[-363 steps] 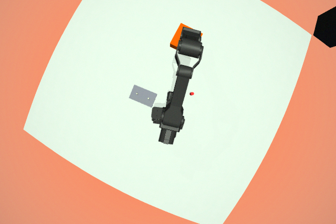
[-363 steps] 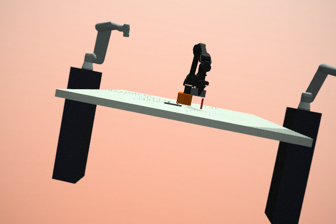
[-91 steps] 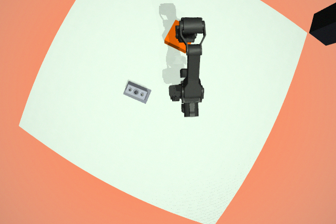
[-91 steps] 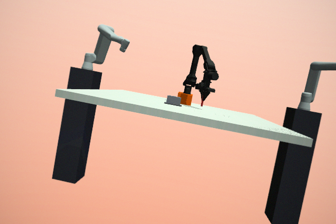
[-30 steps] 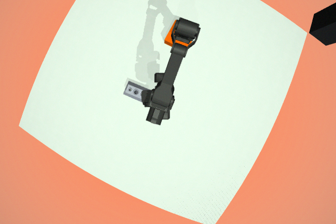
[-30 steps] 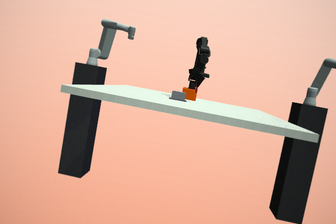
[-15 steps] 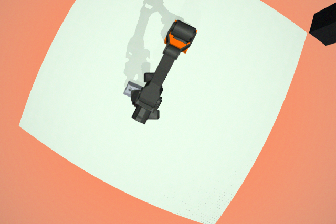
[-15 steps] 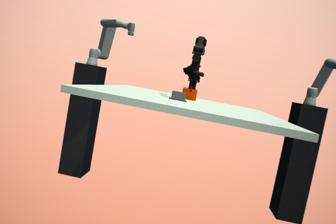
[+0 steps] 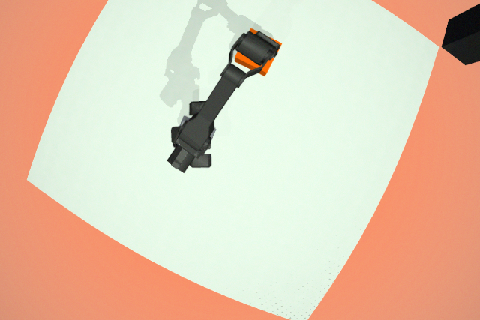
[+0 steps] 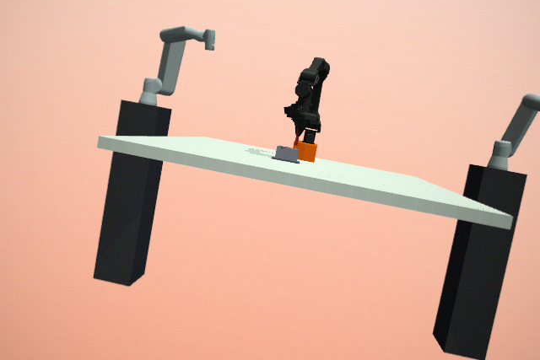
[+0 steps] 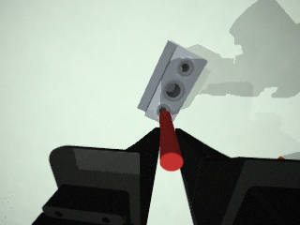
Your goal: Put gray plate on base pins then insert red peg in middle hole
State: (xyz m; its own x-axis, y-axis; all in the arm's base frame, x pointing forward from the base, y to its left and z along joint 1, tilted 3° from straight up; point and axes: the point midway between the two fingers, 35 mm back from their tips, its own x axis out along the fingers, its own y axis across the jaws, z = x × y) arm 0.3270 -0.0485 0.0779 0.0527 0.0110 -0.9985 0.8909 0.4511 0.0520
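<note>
My gripper tip is now 10 mm short of the gray plate, 30 mm to the left of it and 70 mm above it. Round my gripper tip: red peg: right at my gripper tip.
</note>
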